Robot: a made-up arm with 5 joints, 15 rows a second.
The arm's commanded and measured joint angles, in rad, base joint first. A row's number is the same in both.
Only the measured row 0 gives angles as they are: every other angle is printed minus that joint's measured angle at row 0.
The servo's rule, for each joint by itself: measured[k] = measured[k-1] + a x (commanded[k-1-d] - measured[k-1]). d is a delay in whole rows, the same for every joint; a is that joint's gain. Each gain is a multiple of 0.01, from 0.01 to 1. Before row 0 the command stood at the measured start. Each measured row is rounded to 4 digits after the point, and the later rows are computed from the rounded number. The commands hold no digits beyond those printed.
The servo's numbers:
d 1
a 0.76 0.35 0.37 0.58 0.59
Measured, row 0: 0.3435, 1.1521, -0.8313, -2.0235, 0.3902
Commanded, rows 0 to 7: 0.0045, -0.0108, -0.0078, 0.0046, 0.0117; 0.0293, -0.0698, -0.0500, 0.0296, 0.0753; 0.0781, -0.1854, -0.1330, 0.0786, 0.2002; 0.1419, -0.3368, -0.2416, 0.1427, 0.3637; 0.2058, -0.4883, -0.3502, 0.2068, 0.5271; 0.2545, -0.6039, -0.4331, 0.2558, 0.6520; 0.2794, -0.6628, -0.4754, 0.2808, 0.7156; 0.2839, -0.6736, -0.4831, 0.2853, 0.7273
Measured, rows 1 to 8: 0.0000, 0.0000, 0.0000, 0.0000, 0.0000; 0.0034, -0.0038, -0.0029, 0.0027, 0.0069; 0.0231, -0.0269, -0.0203, 0.0183, 0.0473; 0.0649, -0.0824, -0.0620, 0.0533, 0.1375; 0.1234, -0.1714, -0.1285, 0.1052, 0.2710; 0.1860, -0.2823, -0.2105, 0.1641, 0.4221; 0.2381, -0.3949, -0.2929, 0.2173, 0.5577; 0.2695, -0.4887, -0.3604, 0.2541, 0.6509
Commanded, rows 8 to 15: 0.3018, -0.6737, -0.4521, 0.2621, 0.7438; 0.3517, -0.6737, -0.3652, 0.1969, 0.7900; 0.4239, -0.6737, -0.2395, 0.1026, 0.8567; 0.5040, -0.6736, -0.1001, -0.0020, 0.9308; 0.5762, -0.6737, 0.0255, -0.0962, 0.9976; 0.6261, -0.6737, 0.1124, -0.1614, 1.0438; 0.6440, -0.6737, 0.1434, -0.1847, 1.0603; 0.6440, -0.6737, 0.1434, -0.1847, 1.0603
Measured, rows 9 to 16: 0.2804, -0.5534, -0.4058, 0.2722, 0.6960; 0.2967, -0.5955, -0.4229, 0.2663, 0.7242; 0.3385, -0.6229, -0.4016, 0.2260, 0.7630; 0.4034, -0.6407, -0.3416, 0.1544, 0.8183; 0.4799, -0.6522, -0.2522, 0.0637, 0.8847; 0.5531, -0.6597, -0.1495, -0.0290, 0.9513; 0.6086, -0.6646, -0.0526, -0.1058, 1.0059; 0.6355, -0.6678, 0.0199, -0.1516, 1.0380
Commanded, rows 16 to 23: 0.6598, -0.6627, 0.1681, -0.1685, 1.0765; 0.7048, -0.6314, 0.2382, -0.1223, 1.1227; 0.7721, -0.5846, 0.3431, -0.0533, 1.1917; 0.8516, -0.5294, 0.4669, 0.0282, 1.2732; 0.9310, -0.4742, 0.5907, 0.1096, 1.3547; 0.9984, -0.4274, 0.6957, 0.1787, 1.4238; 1.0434, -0.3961, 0.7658, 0.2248, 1.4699; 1.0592, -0.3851, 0.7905, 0.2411, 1.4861
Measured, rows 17 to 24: 0.6420, -0.6699, 0.0656, -0.1708, 1.0512; 0.6555, -0.6674, 0.1035, -0.1695, 1.0661; 0.6930, -0.6548, 0.1533, -0.1421, 1.0995; 0.7531, -0.6302, 0.2235, -0.0906, 1.1539; 0.8280, -0.5949, 0.3136, -0.0217, 1.2243; 0.9063, -0.5527, 0.4161, 0.0545, 1.3012; 0.9763, -0.5088, 0.5196, 0.1265, 1.3735; 1.0273, -0.4694, 0.6107, 0.1835, 1.4304
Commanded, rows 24 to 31: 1.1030, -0.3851, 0.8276, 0.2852, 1.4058; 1.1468, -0.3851, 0.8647, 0.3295, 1.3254; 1.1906, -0.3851, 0.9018, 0.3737, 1.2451; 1.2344, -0.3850, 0.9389, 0.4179, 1.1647; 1.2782, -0.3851, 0.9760, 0.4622, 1.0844; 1.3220, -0.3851, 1.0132, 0.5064, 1.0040; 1.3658, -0.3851, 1.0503, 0.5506, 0.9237; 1.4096, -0.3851, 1.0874, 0.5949, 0.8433
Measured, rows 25 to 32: 1.0515, -0.4399, 0.6772, 0.2169, 1.4633; 1.0906, -0.4207, 0.7328, 0.2565, 1.4294; 1.1333, -0.4082, 0.7816, 0.2988, 1.3680; 1.1768, -0.4001, 0.8261, 0.3422, 1.2955; 1.2206, -0.3948, 0.8678, 0.3861, 1.2183; 1.2644, -0.3914, 0.9078, 0.4302, 1.1393; 1.3082, -0.3892, 0.9468, 0.4744, 1.0595; 1.3520, -0.3878, 0.9851, 0.5186, 0.9794
